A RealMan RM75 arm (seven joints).
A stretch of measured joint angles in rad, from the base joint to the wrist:
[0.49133, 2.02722, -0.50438, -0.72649, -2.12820, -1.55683, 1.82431]
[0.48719, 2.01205, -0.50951, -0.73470, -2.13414, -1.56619, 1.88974]
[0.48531, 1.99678, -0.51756, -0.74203, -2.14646, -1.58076, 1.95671]
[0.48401, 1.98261, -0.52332, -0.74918, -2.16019, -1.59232, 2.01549]
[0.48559, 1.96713, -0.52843, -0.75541, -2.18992, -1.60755, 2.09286]
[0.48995, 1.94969, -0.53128, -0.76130, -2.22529, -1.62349, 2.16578]
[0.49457, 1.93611, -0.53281, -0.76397, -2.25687, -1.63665, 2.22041]
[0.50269, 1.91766, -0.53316, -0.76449, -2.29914, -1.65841, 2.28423]
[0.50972, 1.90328, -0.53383, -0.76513, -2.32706, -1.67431, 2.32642]
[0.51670, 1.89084, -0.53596, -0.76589, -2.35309, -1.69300, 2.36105]
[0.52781, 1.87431, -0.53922, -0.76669, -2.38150, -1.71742, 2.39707]
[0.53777, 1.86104, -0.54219, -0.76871, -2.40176, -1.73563, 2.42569]
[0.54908, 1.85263, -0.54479, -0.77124, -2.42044, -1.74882, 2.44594]
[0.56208, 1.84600, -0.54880, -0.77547, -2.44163, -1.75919, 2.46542]
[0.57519, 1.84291, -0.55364, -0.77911, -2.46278, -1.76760, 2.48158]
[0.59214, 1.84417, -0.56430, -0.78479, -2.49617, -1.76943, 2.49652]
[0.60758, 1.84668, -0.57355, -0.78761, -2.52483, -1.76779, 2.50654]
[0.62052, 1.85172, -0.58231, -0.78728, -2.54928, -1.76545, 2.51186]
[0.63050, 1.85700, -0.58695, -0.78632, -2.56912, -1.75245, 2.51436]
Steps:
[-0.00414, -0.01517, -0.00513, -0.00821, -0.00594, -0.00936, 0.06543]
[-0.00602, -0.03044, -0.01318, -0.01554, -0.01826, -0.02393, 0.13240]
[-0.00732, -0.04461, -0.01894, -0.02269, -0.03199, -0.03549, 0.19118]
[-0.00574, -0.06009, -0.02405, -0.02892, -0.06172, -0.05072, 0.26855]
[-0.00138, -0.07753, -0.02690, -0.03481, -0.09709, -0.06666, 0.34147]
[0.00324, -0.09111, -0.02843, -0.03748, -0.12867, -0.07982, 0.39610]
[0.01136, -0.10956, -0.02878, -0.03800, -0.17094, -0.10158, 0.45992]
[0.01839, -0.12394, -0.02945, -0.03864, -0.19886, -0.11748, 0.50211]
[0.02537, -0.13638, -0.03158, -0.03940, -0.22489, -0.13617, 0.53674]
[0.03648, -0.15291, -0.03484, -0.04020, -0.25330, -0.16059, 0.57276]
[0.04644, -0.16618, -0.03781, -0.04222, -0.27356, -0.17880, 0.60138]
[0.05775, -0.17459, -0.04041, -0.04475, -0.29224, -0.19199, 0.62163]
[0.07075, -0.18122, -0.04442, -0.04898, -0.31343, -0.20236, 0.64111]
[0.08386, -0.18431, -0.04926, -0.05262, -0.33458, -0.21077, 0.65727]
[0.10081, -0.18305, -0.05992, -0.05830, -0.36797, -0.21260, 0.67221]
[0.11625, -0.18054, -0.06917, -0.06112, -0.39663, -0.21096, 0.68223]
[0.12919, -0.17550, -0.07793, -0.06079, -0.42108, -0.20862, 0.68755]
[0.13917, -0.17022, -0.08257, -0.05983, -0.44092, -0.19562, 0.69005]

